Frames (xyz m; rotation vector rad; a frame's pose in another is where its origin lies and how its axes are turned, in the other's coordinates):
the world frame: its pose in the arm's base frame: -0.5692 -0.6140 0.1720 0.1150 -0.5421 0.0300
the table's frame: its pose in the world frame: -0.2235 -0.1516 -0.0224 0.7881 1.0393 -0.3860
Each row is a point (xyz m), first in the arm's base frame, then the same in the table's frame.
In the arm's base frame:
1: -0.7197 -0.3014 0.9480
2: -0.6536 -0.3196 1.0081
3: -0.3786 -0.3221 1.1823
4: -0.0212 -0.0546 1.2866
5: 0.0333 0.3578 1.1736
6: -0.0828 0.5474 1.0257
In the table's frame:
1: -0.3594 0.9647 0.0969
2: -0.3359 1.0167 0.1680
3: -0.1880 1.2232 0.3716
4: 0.1116 1.5702 0.3707
5: 0.2856 1.7592 0.0245
6: 0.2926 1.7345 -0.2413

